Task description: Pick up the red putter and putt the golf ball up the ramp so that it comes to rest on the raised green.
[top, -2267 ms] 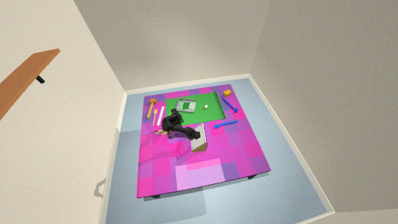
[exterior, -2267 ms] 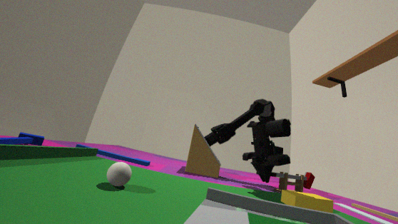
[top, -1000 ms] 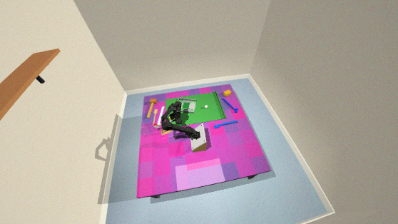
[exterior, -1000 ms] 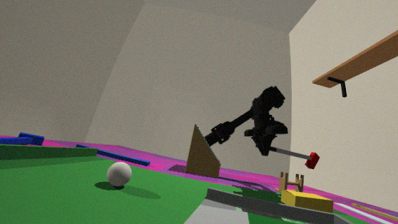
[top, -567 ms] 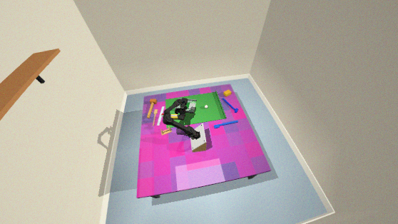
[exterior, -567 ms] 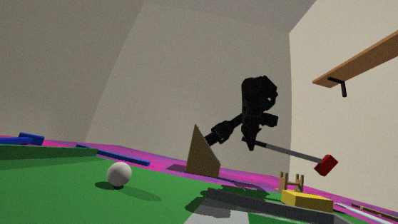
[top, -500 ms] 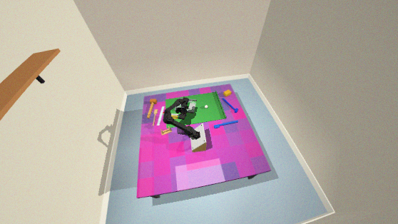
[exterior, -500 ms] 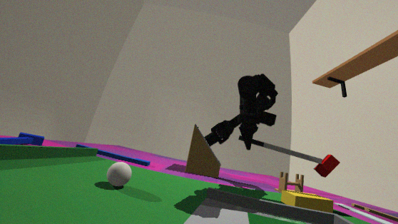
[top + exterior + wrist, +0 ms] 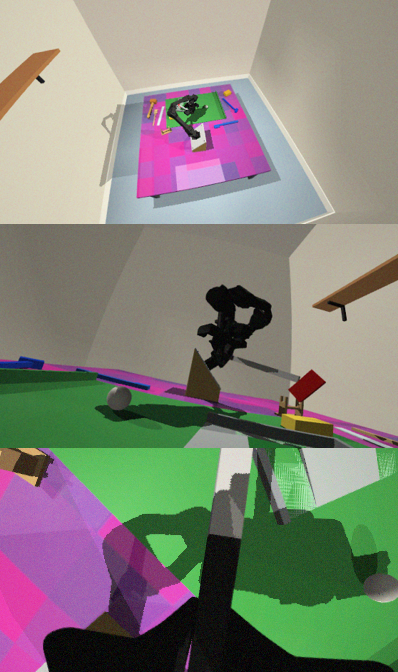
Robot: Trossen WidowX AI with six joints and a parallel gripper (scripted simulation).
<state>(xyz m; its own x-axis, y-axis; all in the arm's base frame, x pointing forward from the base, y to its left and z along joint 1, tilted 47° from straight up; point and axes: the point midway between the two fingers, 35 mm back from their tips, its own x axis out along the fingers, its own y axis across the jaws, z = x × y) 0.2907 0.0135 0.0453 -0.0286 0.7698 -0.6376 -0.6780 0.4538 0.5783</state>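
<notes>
The red putter lies 8 cm ahead of my gripper tip and 8 cm to the left of it. From my gripper tip the other things lie so: white stick 12 cm ahead, 40 cm to the left, 14 cm below; yellow block 7 cm ahead, 23 cm to the left, 12 cm below; white golf ball 18 cm ahead, 19 cm to the right, 12 cm below.
</notes>
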